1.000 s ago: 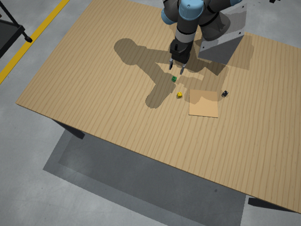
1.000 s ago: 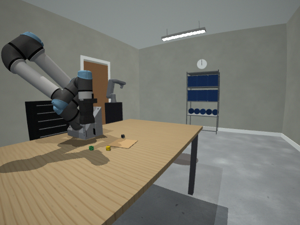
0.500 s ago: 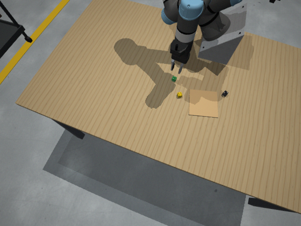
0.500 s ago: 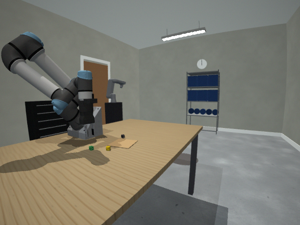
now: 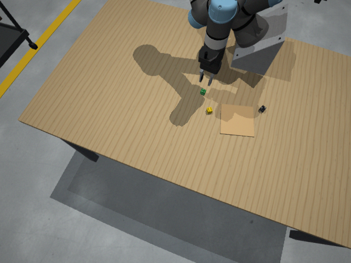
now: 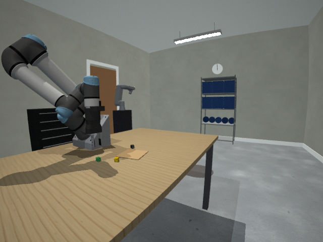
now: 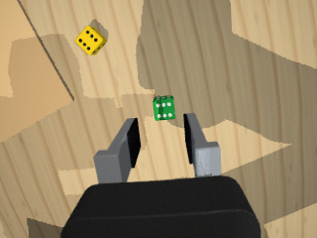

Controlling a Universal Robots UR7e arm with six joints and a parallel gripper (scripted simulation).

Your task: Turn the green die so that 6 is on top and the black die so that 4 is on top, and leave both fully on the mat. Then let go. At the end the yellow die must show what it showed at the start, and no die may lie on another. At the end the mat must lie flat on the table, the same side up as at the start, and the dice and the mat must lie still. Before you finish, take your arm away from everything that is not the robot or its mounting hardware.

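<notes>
My gripper is now 9 cm above the green die. The rest, counted from my hand: yellow die (9 cm below, 8 cm ahead, 5 cm to the left); black die (27 cm to the left, 9 cm below, 1 cm ahead); tan mat (17 cm to the left, 10 cm below, 9 cm ahead).
</notes>
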